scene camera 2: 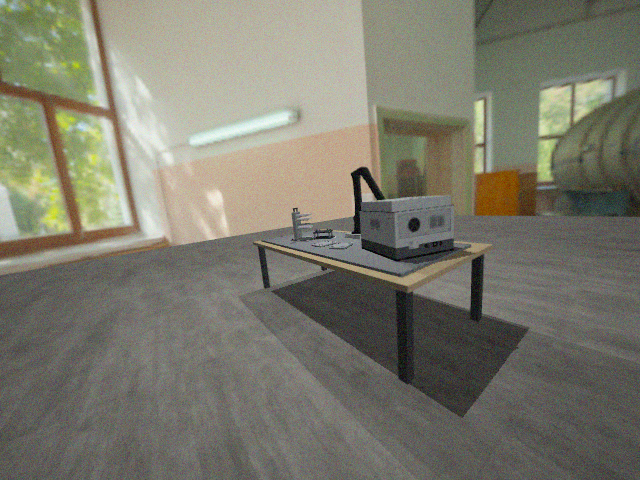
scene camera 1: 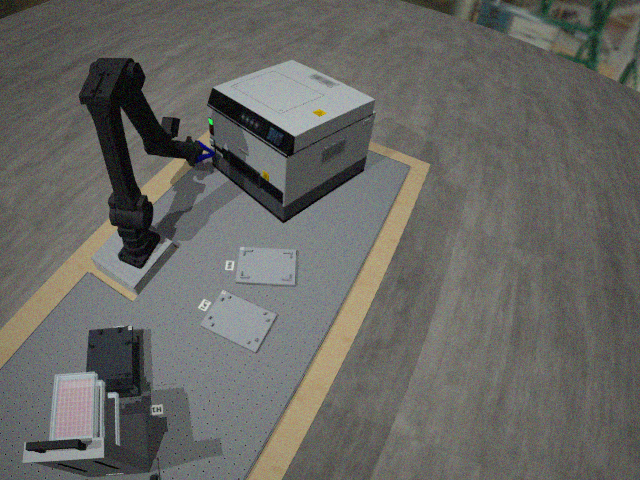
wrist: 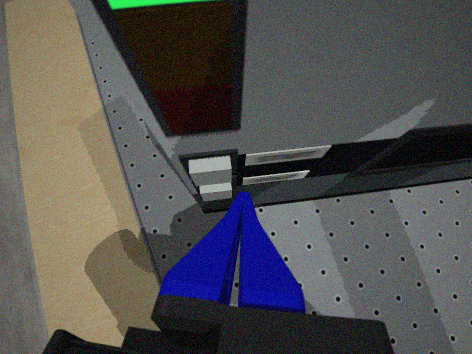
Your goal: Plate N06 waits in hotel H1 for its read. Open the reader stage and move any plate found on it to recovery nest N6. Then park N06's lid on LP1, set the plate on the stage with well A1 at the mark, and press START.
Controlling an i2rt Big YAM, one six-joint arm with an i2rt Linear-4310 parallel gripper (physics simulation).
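My gripper is shut and empty, its blue tips close to the lower left of the reader's front. The white and black reader shows no stage sticking out. In the wrist view, an upper pale button and a lower pale button sit just beyond the tips; their labels are too blurred to read. A status light glows green. A pinkish well plate is in hotel H1; its lid cannot be made out clearly.
Two flat grey nests, one with corner brackets and one with small pegs, lie between hotel and reader; their tags are blurred. A dark raised stand is beside the hotel. The wooden table edge runs left of the reader in the wrist view.
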